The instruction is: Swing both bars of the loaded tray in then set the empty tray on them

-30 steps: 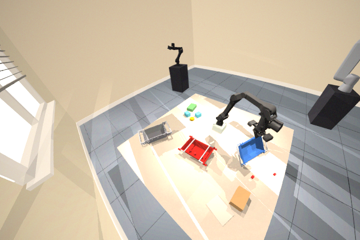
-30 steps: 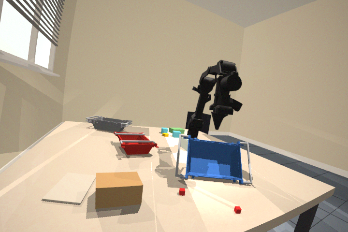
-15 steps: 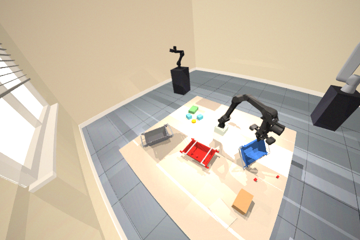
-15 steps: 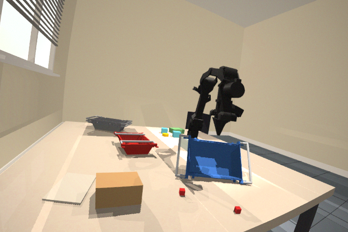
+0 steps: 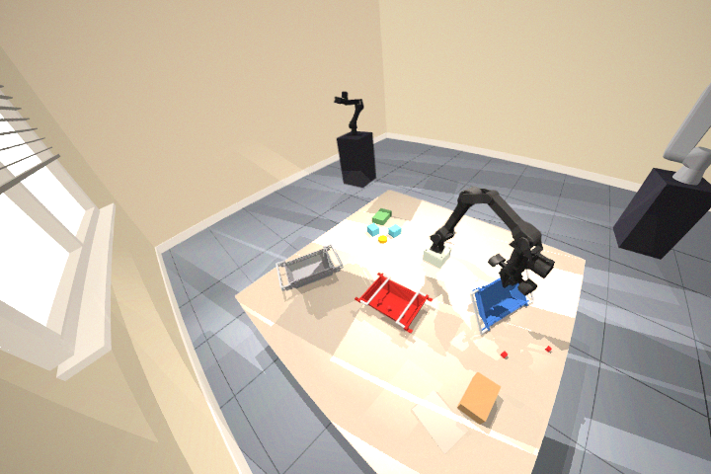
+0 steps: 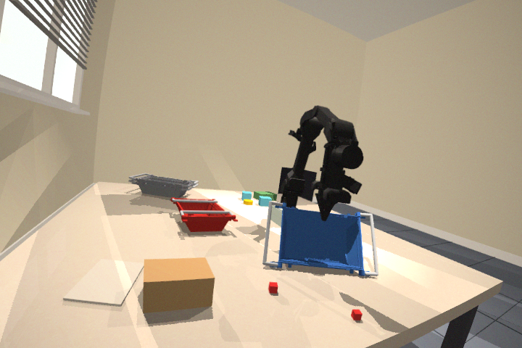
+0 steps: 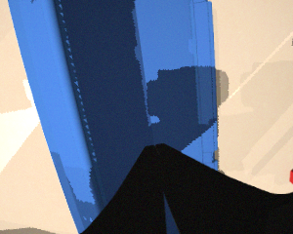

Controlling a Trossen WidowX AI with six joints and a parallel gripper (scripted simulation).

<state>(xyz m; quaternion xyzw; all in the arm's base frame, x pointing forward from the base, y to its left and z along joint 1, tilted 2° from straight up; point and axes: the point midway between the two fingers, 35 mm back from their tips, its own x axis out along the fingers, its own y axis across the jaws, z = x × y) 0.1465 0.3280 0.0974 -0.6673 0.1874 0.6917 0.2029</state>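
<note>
Right now my gripper tip is 1 cm short of the blue tray, 2 cm to the right of it and 5 cm above it. From my gripper tip the other things lie so: flat pale sheet: 52 cm ahead, 5 cm to the right, 12 cm below; yellow block: 13 cm behind, 65 cm to the right, 11 cm below; cardboard box: 40 cm ahead, 4 cm to the left, 9 cm below.
</note>
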